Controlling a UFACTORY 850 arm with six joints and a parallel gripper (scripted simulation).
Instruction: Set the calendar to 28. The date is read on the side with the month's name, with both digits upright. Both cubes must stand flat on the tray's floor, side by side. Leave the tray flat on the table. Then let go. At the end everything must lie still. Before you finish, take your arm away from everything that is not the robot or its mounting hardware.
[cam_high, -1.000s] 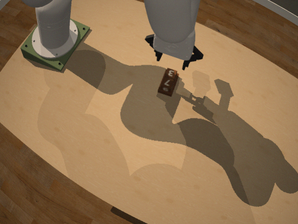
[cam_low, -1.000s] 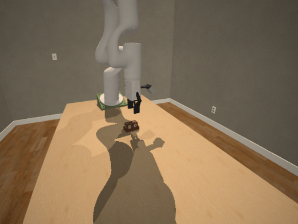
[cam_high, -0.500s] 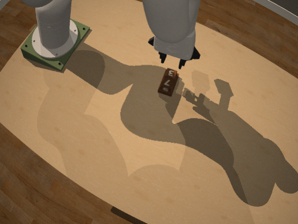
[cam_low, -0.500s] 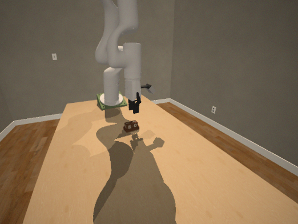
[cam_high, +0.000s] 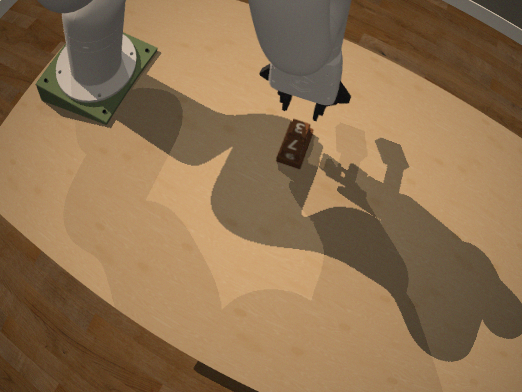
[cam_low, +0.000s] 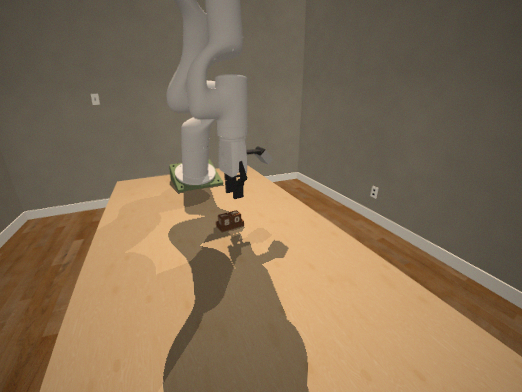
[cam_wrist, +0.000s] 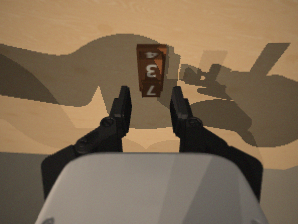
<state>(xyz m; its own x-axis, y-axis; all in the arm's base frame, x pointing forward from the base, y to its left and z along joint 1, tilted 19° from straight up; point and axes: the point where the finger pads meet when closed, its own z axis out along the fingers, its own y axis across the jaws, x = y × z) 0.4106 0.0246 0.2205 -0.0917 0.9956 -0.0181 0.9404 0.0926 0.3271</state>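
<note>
Right now my hand is 2 cm to the left of the tray and 11 cm above it.
</note>
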